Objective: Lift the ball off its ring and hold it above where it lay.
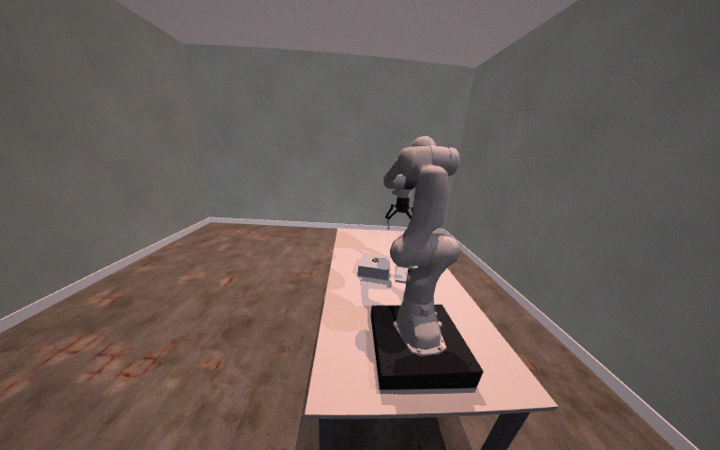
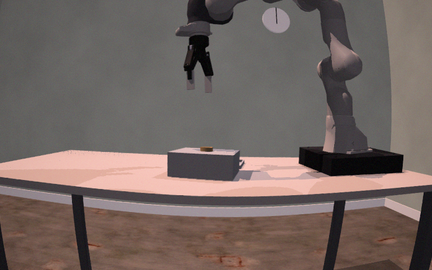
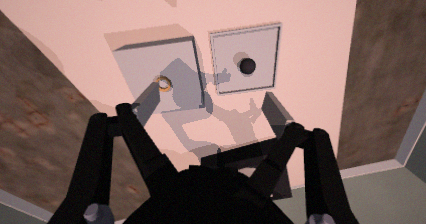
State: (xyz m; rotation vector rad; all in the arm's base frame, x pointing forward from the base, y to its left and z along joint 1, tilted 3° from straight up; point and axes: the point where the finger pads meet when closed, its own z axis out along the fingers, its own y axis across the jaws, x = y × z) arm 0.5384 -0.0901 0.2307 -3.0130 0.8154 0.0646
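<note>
Now: hand 250 mm above the dark ball, 90 mm past it and 80 mm to the left of it. From my hand the other things lie so: shallow tray (280 mm below, 90 mm behind, 80 mm to the right); then stand (230 mm below, 140 mm to the left, 20 mm behind).
</note>
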